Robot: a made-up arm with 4 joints. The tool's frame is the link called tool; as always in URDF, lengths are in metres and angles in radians.
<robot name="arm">
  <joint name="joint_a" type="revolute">
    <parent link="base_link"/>
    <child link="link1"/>
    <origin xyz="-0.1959 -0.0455 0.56"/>
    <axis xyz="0 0 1"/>
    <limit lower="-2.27" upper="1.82"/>
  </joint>
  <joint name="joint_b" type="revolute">
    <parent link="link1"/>
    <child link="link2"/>
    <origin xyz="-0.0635 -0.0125 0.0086" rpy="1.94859 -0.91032 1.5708"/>
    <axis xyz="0 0 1"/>
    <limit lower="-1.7" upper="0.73"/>
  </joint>
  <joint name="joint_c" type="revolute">
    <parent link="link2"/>
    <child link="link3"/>
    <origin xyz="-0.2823 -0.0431 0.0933" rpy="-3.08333 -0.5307 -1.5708"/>
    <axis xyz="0 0 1"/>
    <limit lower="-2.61" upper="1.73"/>
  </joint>
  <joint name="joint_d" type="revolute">
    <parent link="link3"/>
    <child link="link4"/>
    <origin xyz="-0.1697 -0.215 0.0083" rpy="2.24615 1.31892 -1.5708"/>
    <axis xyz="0 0 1"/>
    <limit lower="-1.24" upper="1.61"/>
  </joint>
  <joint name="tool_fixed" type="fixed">
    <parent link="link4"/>
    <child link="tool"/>
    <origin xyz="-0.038 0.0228 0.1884" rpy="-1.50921 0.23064 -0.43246"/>
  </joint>
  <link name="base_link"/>
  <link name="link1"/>
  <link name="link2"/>
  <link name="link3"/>
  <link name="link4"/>
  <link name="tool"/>
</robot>
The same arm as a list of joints. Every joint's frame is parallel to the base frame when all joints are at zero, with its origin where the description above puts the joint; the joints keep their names.
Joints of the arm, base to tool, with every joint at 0 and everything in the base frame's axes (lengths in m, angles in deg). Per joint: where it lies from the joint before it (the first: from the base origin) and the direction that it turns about. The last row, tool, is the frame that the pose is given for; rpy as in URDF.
joint_a: xyz -0.1959 -0.0455 0.56 axis +z
joint_b: xyz -0.0635 -0.0125 0.0086 axis 0.929483 0.291295 -0.226296
joint_c: xyz 0.0708 -0.1144 -0.2686 axis -0.986657 0.155793 -0.047298
joint_d: xyz -0.0217 -0.001 0.2732 axis -y
tool: xyz -0.0424 -0.1884 0.0129 rpy 6 10.39 13.44
Joint limits (deg, base to tool): -130.06..104.28 -97.4..41.83 -149.54..99.12 -71.05..92.25

